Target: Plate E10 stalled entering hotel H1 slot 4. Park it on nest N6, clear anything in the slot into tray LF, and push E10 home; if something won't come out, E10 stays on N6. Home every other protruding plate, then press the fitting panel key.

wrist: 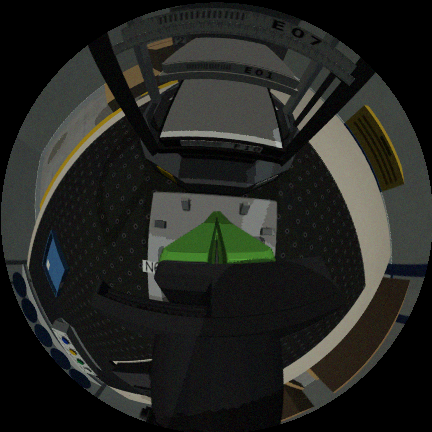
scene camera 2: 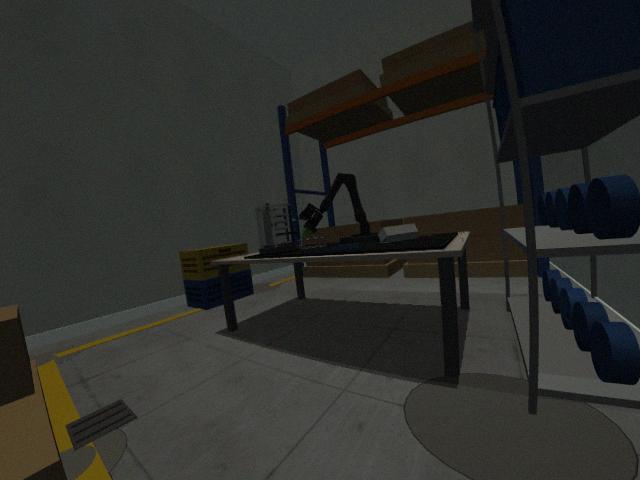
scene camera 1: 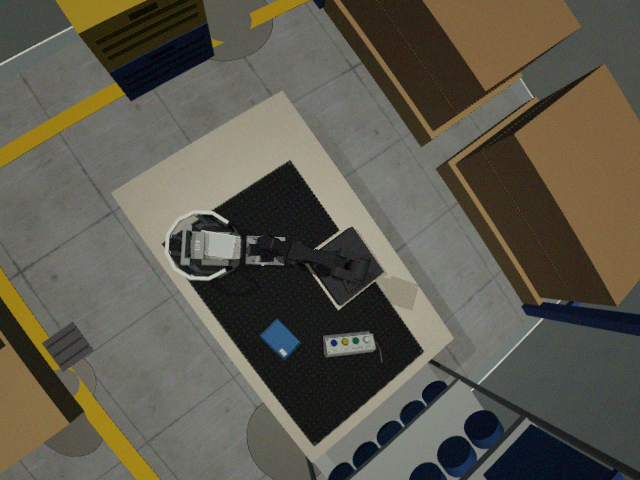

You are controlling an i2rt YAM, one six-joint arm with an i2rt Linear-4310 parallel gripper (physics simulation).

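Where they show: gripper, fingertip midpoint: [wrist: 216, 217]; arm's base, link origin: [scene camera 2: 365, 235].
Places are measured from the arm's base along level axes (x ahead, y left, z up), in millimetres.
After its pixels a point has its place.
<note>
My gripper [wrist: 216, 217] @[x 318, y -283, z 26 mm] [scene camera 2: 307, 233] @[x 318, y -283, z 26 mm] is shut and empty, its green fingertips together over nest N6 [wrist: 164, 206] @[x 348, y -245, z 22 mm] [scene camera 1: 250, 259] @[x 341, y -247, z 22 mm], a pale plate with small grey blocks. Hotel H1 [wrist: 121, 95] @[x 423, y -254, z 103 mm] [scene camera 2: 267, 227] @[x 561, y -316, z 123 mm] stands just beyond the nest, with dark posts. In the wrist view, plate E07 [wrist: 250, 24] is highest, plate E01 [wrist: 230, 68] @[x 382, y -319, z 117 mm] is below it, and a low plate [wrist: 222, 112] @[x 375, y -314, z 82 mm] has a dim label like E10 or F10. Slot depths and slot 4's inside are unclear. The key panel [scene camera 1: 349, 344] @[x 145, y 286, z 30 mm] [wrist: 75, 350] has blue, yellow, green and white keys.
A blue tray [scene camera 1: 280, 336] @[x 389, y 113, z -35 mm] [wrist: 56, 262] @[x 396, y 97, z -35 mm] with an unreadable white label lies on the black mat [scene camera 1: 289, 392] @[x 475, y 352, z -37 mm] near the panel. My arm's dark base slab [scene camera 1: 356, 242] @[x -112, y -88, z 1 mm] is at the table's far long side. A yellow crate [scene camera 2: 214, 260] stands on the floor beyond the table.
</note>
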